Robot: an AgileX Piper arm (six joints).
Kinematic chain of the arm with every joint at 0, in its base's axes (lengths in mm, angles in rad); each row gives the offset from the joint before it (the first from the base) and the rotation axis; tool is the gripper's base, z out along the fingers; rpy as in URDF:
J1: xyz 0 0 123 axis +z
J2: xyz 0 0 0 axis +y
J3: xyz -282.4 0 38.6 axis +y
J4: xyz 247.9 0 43.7 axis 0.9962 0 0.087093
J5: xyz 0 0 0 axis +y
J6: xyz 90.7 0 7.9 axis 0.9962 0 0.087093
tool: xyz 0 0 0 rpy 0 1.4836 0
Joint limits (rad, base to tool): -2.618..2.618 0..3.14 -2.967..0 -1.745..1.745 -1.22..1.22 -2.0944..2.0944
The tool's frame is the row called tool.
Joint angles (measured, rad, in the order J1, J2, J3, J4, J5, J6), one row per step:
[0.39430 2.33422 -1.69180 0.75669 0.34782 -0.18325]
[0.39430 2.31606 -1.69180 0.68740 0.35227 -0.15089]
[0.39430 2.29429 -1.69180 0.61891 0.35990 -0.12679]
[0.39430 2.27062 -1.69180 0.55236 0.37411 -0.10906]
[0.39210 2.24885 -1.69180 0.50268 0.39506 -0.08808]
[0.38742 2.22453 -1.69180 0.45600 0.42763 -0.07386]
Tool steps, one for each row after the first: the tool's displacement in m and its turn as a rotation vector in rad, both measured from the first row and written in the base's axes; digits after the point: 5 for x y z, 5 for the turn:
[-0.00046 -0.00168 0.00783 -0.03039 -0.02075 0.01560]
[-0.00124 -0.00345 0.01740 -0.06389 -0.04624 0.03685]
[-0.00264 -0.00527 0.02765 -0.09983 -0.07044 0.06327]
[-0.00420 -0.00774 0.03682 -0.12286 -0.07980 0.07872]
[-0.00636 -0.01143 0.04663 -0.14878 -0.08307 0.09872]

